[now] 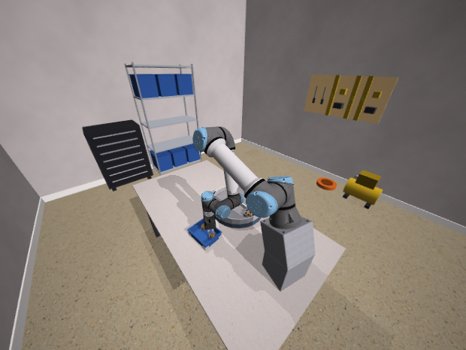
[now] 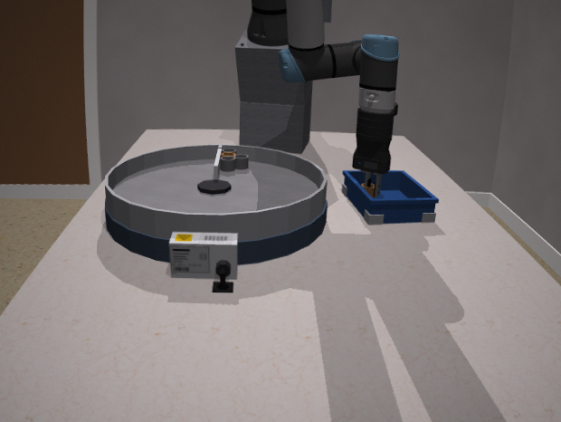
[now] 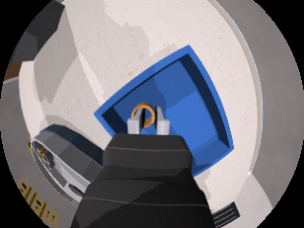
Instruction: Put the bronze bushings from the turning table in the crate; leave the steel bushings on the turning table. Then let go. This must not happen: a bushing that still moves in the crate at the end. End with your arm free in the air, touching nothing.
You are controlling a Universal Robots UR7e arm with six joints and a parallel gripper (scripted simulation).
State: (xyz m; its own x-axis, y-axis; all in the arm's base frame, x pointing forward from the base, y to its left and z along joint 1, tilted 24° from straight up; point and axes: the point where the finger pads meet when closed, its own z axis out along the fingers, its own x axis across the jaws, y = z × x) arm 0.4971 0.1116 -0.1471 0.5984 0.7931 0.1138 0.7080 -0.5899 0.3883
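The blue crate is 4 cm ahead of my hand and 2 cm to the left of it. Also, from my hand: grey turning table: 4 cm ahead, 34 cm to the right, 2 cm above.
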